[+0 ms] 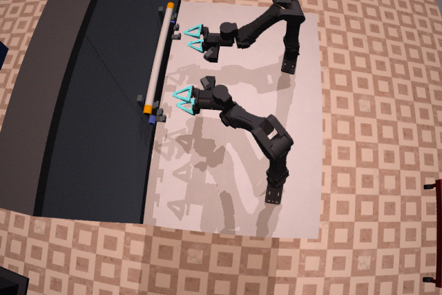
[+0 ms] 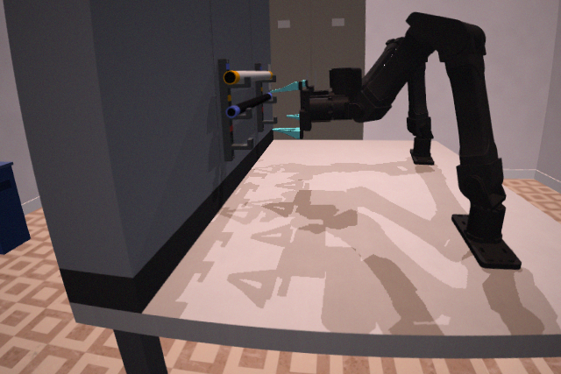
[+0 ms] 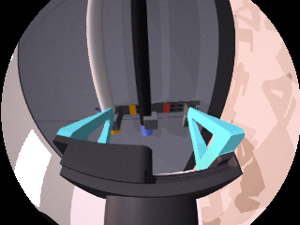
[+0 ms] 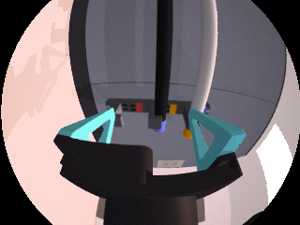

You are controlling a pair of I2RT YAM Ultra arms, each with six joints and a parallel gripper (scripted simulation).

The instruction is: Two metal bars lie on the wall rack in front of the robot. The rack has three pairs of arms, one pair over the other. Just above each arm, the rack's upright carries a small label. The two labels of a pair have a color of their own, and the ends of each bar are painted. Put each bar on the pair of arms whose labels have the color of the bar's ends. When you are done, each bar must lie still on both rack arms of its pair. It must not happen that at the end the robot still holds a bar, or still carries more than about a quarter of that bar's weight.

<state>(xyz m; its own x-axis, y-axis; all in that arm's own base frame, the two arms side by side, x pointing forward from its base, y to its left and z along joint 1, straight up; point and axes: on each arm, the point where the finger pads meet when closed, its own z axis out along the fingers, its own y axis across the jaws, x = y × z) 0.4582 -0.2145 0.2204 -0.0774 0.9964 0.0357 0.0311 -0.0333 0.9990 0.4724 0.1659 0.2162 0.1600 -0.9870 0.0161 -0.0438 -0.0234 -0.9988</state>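
My left gripper is now 9 cm short of the dark metal bar, 13 cm to the left of it and 1 cm below it. Also, from my left hand: pale metal bar (10 cm ahead, 15 cm to the right, 9 cm above); then tall grey wall panel (19 cm ahead, 8 cm to the right, 20 cm above).
Right now my right hand is 160 mm to the right of the dark metal bar, 70 mm short of it and 10 mm below it. The rest, counted from my right hand: pale metal bar (150 mm to the left, 90 mm above, 70 mm ahead); tall grey wall panel (210 mm to the left, 210 mm above, 170 mm ahead).
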